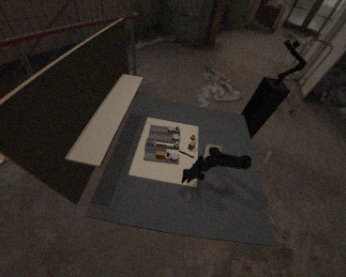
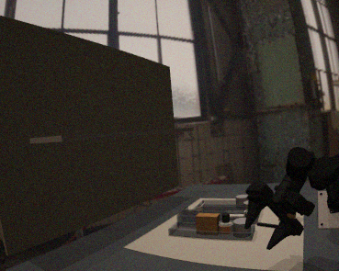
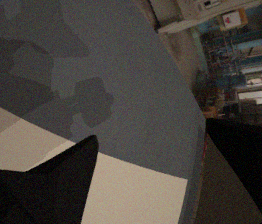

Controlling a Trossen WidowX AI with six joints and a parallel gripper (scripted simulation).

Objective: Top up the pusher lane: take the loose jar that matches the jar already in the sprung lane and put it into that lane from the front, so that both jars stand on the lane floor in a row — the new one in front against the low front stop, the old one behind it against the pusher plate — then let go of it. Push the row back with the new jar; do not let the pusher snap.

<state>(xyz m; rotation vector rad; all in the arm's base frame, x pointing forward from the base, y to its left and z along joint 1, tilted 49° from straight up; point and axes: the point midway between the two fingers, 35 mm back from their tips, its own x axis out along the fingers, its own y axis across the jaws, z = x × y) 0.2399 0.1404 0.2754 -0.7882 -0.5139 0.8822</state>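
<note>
My gripper tip is now 4 cm past the black pen, 30 cm to the left of it and 9 cm above it. Also, from my gripper tip: rack (21 cm ahead, 34 cm to the right, 8 cm below); then brown box (8 cm behind, 38 cm to the right, 6 cm below); then white pusher plate (17 cm ahead, 34 cm to the right, 5 cm below).
</note>
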